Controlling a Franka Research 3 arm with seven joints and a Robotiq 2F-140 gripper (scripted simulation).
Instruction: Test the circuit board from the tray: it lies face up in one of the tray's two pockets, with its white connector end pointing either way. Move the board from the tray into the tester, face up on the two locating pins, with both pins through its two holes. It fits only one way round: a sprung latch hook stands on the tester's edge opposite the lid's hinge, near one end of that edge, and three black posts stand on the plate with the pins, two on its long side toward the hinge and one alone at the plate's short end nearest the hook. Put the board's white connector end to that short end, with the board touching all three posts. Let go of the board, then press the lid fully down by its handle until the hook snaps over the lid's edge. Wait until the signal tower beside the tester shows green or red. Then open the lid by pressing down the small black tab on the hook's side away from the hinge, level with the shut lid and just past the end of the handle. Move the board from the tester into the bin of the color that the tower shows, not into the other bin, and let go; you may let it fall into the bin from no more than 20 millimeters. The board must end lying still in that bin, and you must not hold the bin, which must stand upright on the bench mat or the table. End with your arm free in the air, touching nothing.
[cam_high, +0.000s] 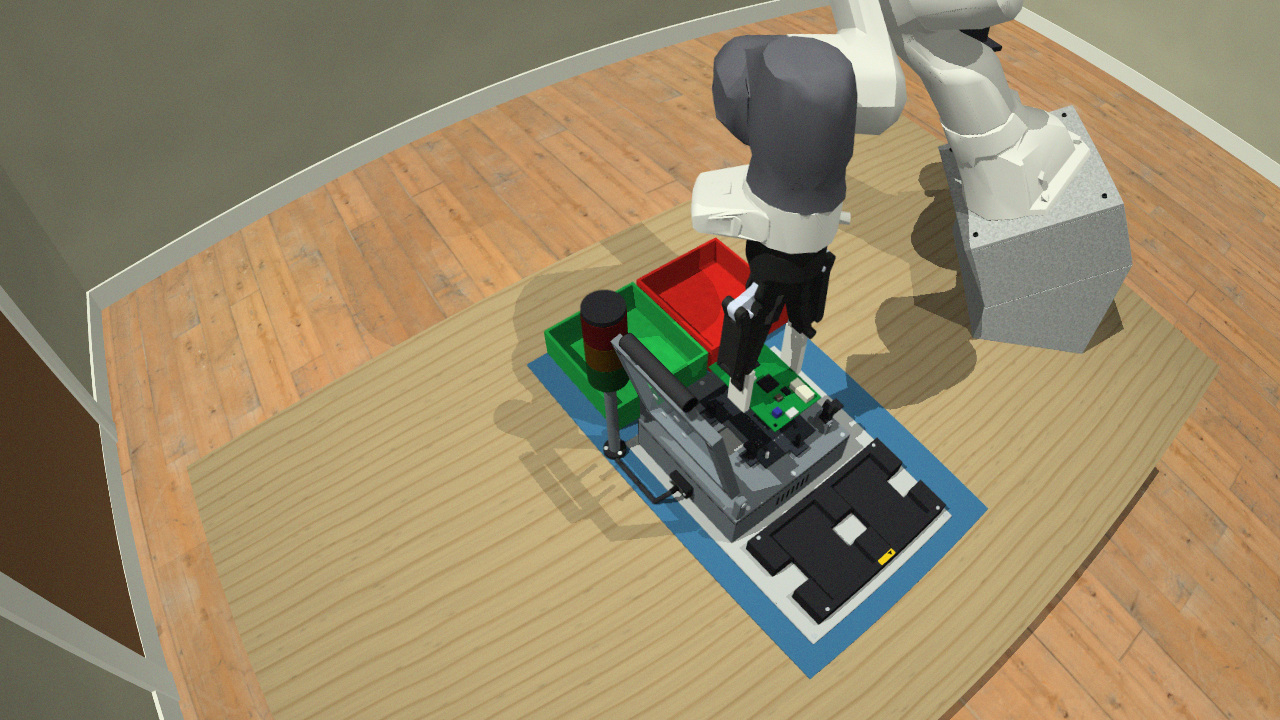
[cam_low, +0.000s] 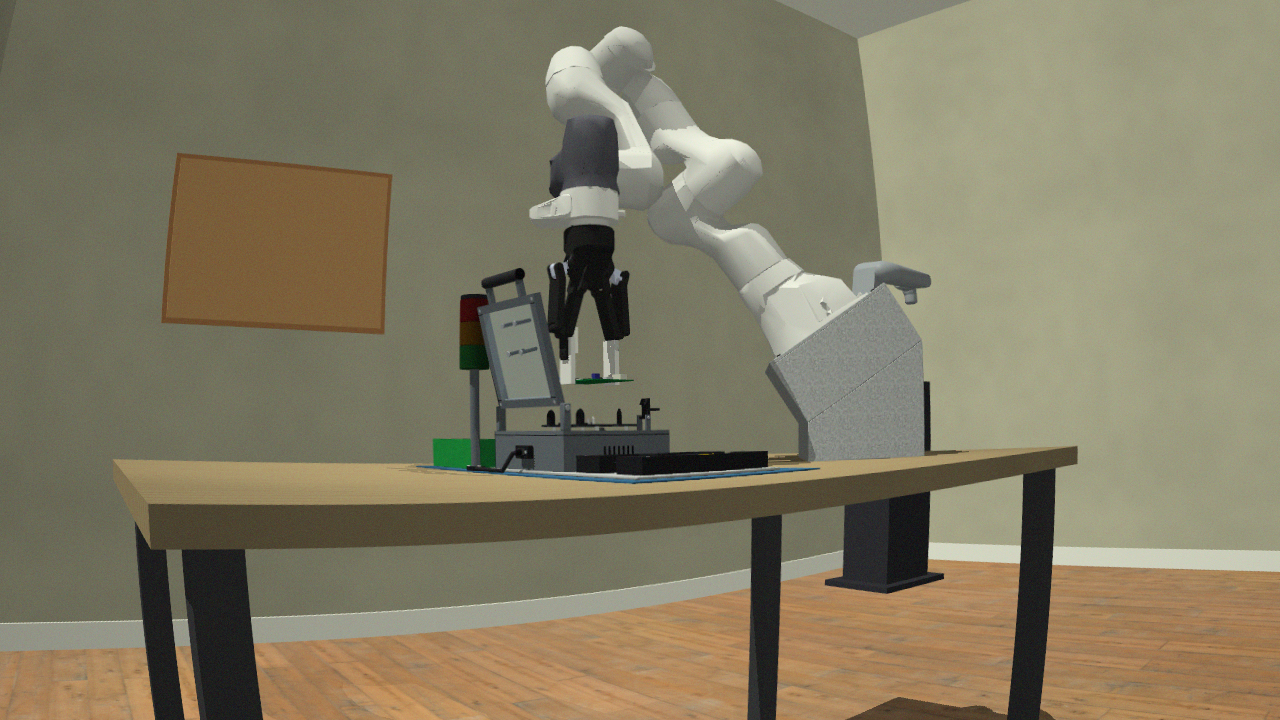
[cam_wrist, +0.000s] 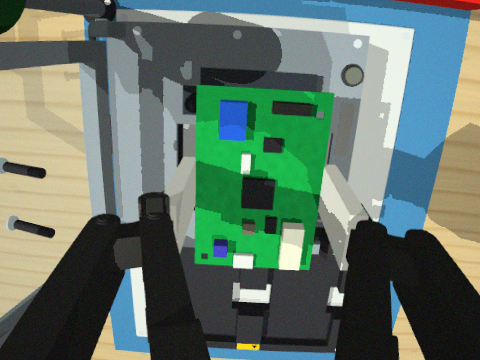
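Now: the green circuit board 2 cm below my hand. The rest, counted from my hand: clear lid: 12 cm ahead, 3 cm above, 2 cm to the left; latch hook: 7 cm below, 7 cm behind, 5 cm to the left; tester plate: 8 cm below, 1 cm to the left, 1 cm ahead.
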